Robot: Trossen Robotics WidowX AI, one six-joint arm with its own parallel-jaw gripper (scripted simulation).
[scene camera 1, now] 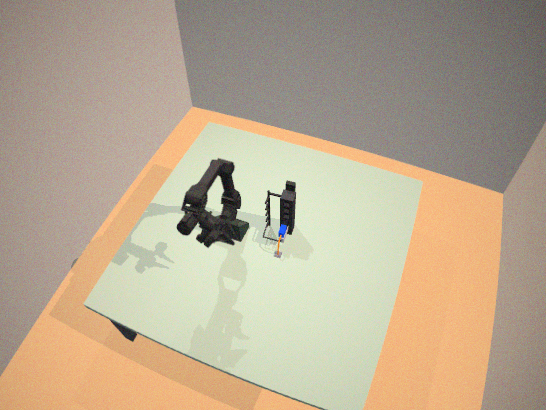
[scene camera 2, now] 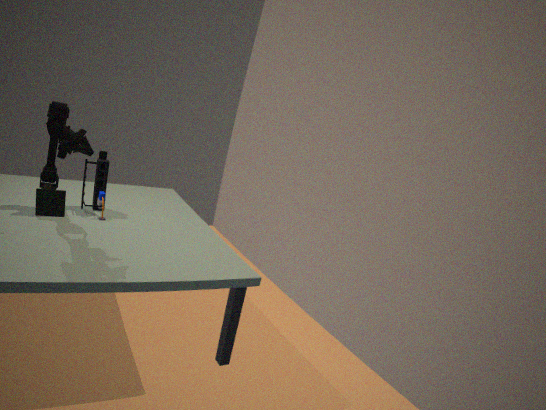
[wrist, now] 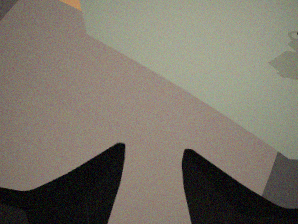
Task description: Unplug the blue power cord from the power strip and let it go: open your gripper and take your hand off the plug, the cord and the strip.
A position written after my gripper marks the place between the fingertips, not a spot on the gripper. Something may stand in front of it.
I see my gripper (scene camera 1: 235, 241).
My gripper also shows in scene camera 2 (scene camera 2: 92, 154) and in the wrist view (wrist: 154, 153).
